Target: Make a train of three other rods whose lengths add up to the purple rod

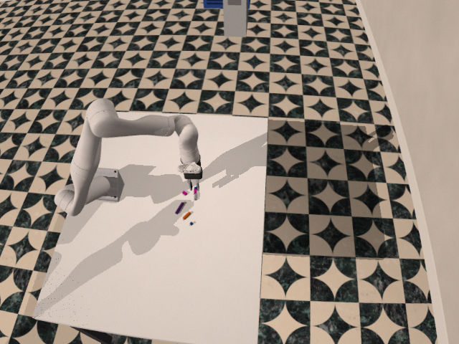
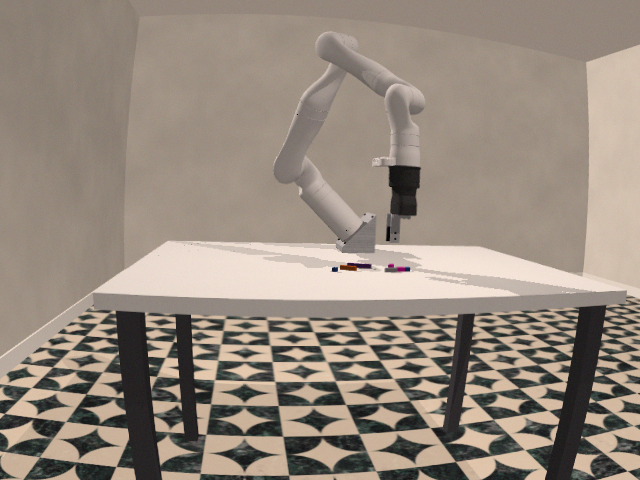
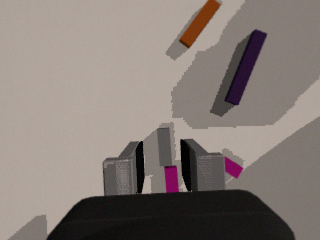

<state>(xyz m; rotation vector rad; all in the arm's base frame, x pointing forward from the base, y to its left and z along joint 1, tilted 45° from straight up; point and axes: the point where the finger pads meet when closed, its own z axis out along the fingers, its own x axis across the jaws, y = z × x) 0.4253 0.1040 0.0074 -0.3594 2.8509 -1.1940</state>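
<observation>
My hand is 9 cm above the grey rod. Also, from my hand: purple rod (9 cm below, 7 cm to the right, 6 cm behind); then orange rod (10 cm to the right, 9 cm below, 1 cm behind).
</observation>
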